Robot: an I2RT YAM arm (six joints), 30 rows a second.
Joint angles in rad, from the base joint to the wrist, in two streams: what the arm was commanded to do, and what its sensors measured. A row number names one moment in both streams.
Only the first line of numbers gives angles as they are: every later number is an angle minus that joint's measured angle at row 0.
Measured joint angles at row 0:
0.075 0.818 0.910 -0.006 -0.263 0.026
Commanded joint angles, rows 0 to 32:
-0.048 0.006 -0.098 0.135 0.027 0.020
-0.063 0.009 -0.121 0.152 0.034 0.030
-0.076 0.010 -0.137 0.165 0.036 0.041
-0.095 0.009 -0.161 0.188 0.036 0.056
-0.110 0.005 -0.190 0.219 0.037 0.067
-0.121 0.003 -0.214 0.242 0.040 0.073
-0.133 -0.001 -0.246 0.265 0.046 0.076
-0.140 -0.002 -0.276 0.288 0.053 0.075
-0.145 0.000 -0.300 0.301 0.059 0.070
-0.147 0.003 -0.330 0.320 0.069 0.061
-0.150 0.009 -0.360 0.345 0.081 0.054
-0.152 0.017 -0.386 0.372 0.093 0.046
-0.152 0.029 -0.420 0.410 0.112 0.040
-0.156 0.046 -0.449 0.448 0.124 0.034
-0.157 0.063 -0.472 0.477 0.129 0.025
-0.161 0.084 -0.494 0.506 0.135 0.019
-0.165 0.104 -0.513 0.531 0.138 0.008
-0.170 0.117 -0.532 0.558 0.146 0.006
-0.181 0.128 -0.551 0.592 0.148 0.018
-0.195 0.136 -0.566 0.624 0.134 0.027
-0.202 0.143 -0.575 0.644 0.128 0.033
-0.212 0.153 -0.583 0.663 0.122 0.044
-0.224 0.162 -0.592 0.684 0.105 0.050
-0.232 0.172 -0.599 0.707 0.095 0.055
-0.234 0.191 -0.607 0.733 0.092 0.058
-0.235 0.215 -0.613 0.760 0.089 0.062
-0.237 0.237 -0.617 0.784 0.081 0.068
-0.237 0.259 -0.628 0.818 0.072 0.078
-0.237 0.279 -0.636 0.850 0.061 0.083
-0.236 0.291 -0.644 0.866 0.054 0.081
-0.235 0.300 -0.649 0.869 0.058 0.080
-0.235 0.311 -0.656 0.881 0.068 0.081
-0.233 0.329 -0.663 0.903 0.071 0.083
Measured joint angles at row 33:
-0.230 0.302 -0.639 0.785 0.084 0.064
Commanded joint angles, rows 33 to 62:
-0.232 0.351 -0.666 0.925 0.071 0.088
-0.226 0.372 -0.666 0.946 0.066 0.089
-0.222 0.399 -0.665 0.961 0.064 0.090
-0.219 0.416 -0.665 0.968 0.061 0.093
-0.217 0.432 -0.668 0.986 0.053 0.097
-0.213 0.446 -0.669 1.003 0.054 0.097
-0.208 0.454 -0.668 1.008 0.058 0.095
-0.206 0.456 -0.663 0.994 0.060 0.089
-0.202 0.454 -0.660 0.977 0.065 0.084
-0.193 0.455 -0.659 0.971 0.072 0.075
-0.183 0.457 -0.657 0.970 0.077 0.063
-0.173 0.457 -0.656 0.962 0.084 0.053
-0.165 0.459 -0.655 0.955 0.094 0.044
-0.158 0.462 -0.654 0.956 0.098 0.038
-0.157 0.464 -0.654 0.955 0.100 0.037
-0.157 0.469 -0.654 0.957 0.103 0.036
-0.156 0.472 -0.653 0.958 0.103 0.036
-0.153 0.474 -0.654 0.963 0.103 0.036
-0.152 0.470 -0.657 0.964 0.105 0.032
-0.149 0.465 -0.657 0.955 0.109 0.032
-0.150 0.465 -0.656 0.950 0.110 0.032
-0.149 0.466 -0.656 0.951 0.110 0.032
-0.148 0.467 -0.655 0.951 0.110 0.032
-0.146 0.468 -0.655 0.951 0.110 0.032
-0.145 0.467 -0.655 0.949 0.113 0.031
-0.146 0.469 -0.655 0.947 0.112 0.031
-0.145 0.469 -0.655 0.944 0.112 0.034
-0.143 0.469 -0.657 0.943 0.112 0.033
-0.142 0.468 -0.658 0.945 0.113 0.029
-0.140 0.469 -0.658 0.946 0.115 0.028
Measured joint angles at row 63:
-0.153 0.463 -0.656 0.926 0.103 0.041
